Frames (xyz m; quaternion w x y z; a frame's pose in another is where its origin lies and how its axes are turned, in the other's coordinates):
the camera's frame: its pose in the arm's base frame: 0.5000 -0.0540 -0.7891 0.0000 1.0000 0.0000 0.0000
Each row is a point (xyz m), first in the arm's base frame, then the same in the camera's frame.
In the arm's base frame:
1: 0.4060 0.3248 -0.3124
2: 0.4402 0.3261 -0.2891
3: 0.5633 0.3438 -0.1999
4: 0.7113 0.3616 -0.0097
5: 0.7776 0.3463 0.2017
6: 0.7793 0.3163 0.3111
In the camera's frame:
1: -0.0940 -0.3788 -0.4767
2: -0.0598 -0.3801 -0.5000
3: 0.0633 -0.3978 -0.5892
4: 0.2113 -0.4156 -0.7794
5: 0.2776 -0.4003 -0.9908
6: 0.2793 -0.3703 -1.1002

